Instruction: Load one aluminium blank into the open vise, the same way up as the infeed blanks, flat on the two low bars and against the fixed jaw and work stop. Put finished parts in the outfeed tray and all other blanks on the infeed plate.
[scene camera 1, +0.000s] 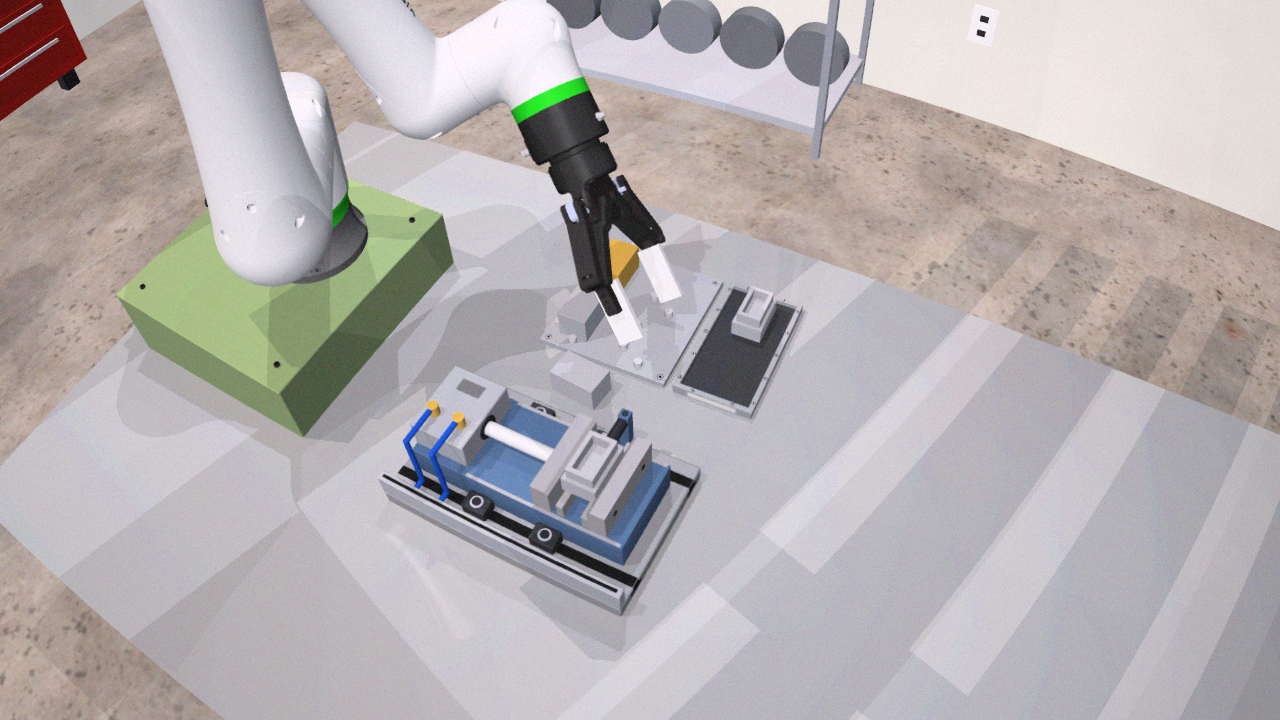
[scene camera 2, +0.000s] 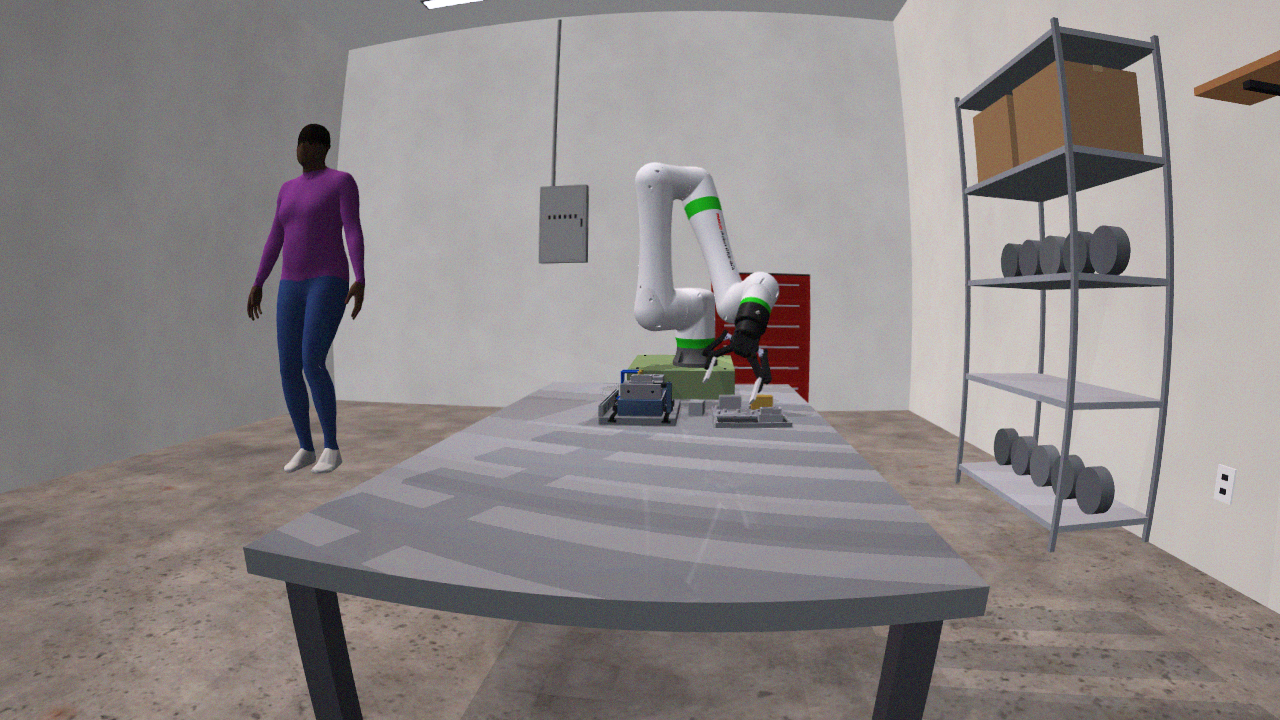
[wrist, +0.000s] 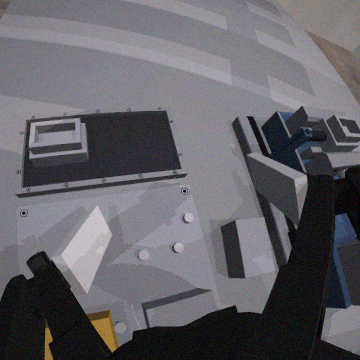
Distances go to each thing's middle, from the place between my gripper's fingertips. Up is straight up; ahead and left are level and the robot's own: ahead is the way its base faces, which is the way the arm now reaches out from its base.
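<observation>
Infeed plate (wrist: 151, 219): my hand 60 mm above it, 60 mm to the right of it, 50 mm past it. Dark outfeed tray (scene camera 1: 726, 368): 60 mm below my hand, 50 mm to the left, 100 mm ahead. Brass blank (scene camera 1: 624, 257): 40 mm below my hand, 100 mm to the left, 100 mm behind.
</observation>
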